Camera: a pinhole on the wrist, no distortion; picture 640 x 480 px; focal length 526.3 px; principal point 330.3 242.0 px. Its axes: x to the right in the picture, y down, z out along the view. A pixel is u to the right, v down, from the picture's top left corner.
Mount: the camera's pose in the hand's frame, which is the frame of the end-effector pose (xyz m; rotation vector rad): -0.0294 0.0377 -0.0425 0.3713 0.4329 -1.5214
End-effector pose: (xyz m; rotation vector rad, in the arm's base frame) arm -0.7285 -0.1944 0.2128 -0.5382 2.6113 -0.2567
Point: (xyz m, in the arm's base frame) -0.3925 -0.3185 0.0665
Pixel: 364 42
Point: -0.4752 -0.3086 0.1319
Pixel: 428 52
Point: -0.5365 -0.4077 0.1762
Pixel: 607 177
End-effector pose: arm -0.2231 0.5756 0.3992 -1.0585 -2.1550 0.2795
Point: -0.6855 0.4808 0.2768
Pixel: 395 306
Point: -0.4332 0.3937 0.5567
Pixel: outside the picture
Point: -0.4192 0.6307 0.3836
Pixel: outside the picture
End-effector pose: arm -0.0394 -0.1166 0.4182 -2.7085 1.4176 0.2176
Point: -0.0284 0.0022 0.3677
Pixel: 498 32
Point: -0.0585 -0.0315 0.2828
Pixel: 245 145
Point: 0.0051 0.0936 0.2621
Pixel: 442 52
